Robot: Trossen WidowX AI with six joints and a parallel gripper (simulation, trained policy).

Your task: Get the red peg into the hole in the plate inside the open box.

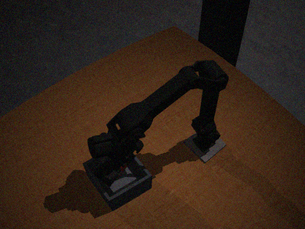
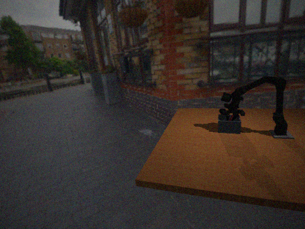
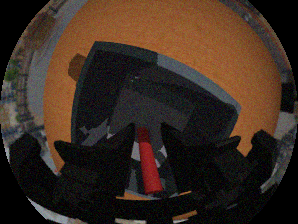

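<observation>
The plate is 2 cm below my gripper tip and 1 cm to the left of it. Also, from my gripper tip: grey box 4 cm below, 1 cm to the left; red peg 2 cm to the left, 2 cm above, 1 cm behind.
</observation>
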